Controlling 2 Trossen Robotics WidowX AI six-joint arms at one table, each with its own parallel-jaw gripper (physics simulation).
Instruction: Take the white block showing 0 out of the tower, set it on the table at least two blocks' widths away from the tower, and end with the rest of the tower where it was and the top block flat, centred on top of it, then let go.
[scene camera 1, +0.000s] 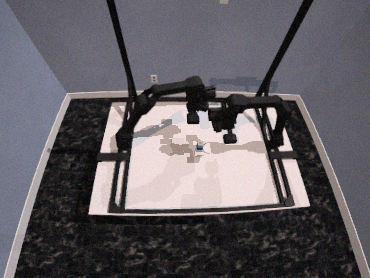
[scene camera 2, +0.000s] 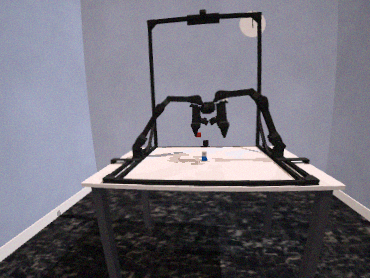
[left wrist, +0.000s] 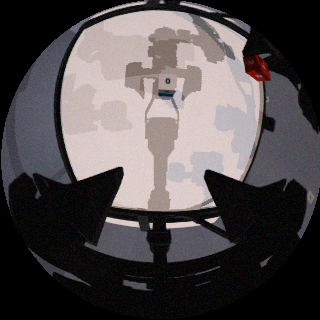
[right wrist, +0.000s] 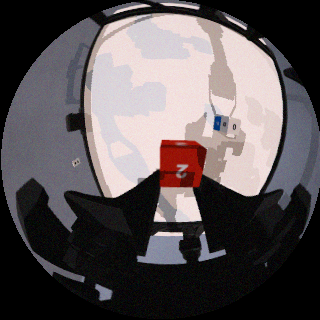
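Pixels of known places: left gripper, fingertip midpoint: (scene camera 1: 225, 134) (scene camera 2: 223, 136) (left wrist: 164, 172); right gripper, fingertip midpoint: (scene camera 2: 195, 136) (left wrist: 250, 59) (right wrist: 176, 173); left arm's base, origin of the base link: (scene camera 1: 272, 144) (scene camera 2: 277, 156) (left wrist: 158, 218); right arm's base, origin of the base link: (scene camera 1: 124, 145) (scene camera 2: 138, 156) (right wrist: 187, 228).
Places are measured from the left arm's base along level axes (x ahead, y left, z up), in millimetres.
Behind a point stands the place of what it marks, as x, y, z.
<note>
The white block showing 0 (scene camera 1: 199, 144) @(474, 13, 38) (scene camera 2: 204, 154) @(466, 19, 23) (left wrist: 167, 81) @(467, 2, 38) (right wrist: 232, 125) @(468, -1, 38) sits on the blue block (scene camera 1: 199, 148) @(469, 16, -7) (scene camera 2: 204, 158) @(466, 18, -4) (left wrist: 166, 93) @(453, 1, 2) (right wrist: 217, 123) @(469, -13, -1), which stands on the table; nothing rests on the white block. My right gripper (scene camera 2: 197, 133) @(525, -117, 117) (right wrist: 176, 173) @(525, -117, 117) is shut on the red block showing 2 (scene camera 2: 198, 134) @(506, -101, 131) (left wrist: 256, 68) (right wrist: 181, 162) @(500, -118, 140) and holds it in the air, above and to the left of the stack in scene camera 2. My left gripper (scene camera 2: 224, 135) @(346, 6, 134) (left wrist: 164, 172) @(346, 6, 134) is open and empty, high above the table and to the right of the stack there.
The two arms hang close together over the white table (scene camera 1: 155, 192) @(720, 270, -19) (scene camera 2: 160, 172) @(702, 225, -19), their wrists side by side. A dark frame rail (scene camera 1: 200, 209) @(488, 365, 0) (scene camera 2: 210, 182) @(438, 378, -2) runs along the table's front edge. Arm shadows cross the table around the stack.
</note>
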